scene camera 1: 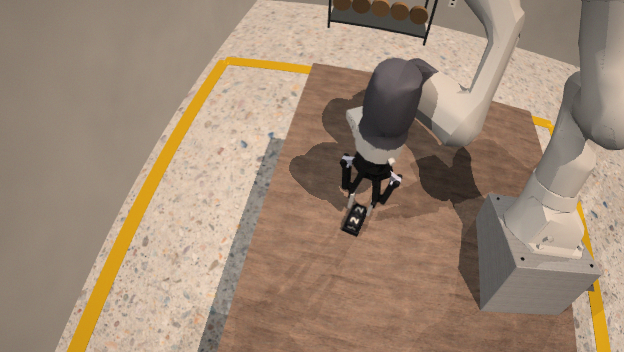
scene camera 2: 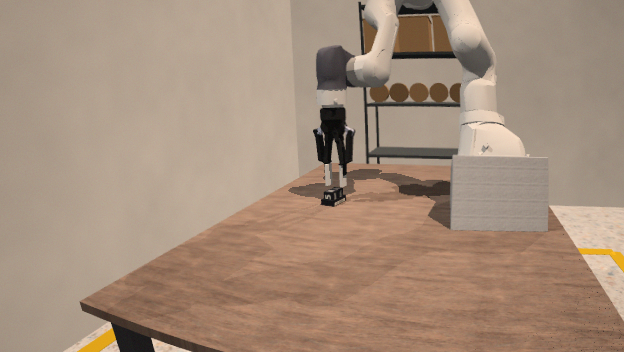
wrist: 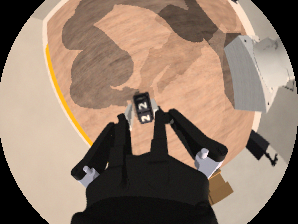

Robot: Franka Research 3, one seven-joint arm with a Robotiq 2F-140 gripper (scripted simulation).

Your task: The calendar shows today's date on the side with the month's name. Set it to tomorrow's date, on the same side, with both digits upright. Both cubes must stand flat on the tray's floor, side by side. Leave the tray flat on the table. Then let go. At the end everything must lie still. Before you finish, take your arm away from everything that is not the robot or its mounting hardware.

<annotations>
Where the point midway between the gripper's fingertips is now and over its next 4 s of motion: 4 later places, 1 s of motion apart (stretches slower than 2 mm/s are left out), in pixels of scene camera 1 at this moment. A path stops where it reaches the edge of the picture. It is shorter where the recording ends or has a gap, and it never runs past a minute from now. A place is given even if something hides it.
The gripper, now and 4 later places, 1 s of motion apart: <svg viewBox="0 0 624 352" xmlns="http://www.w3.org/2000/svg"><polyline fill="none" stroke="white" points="359,207 358,213 358,207 365,189 370,178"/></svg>
</annotations>
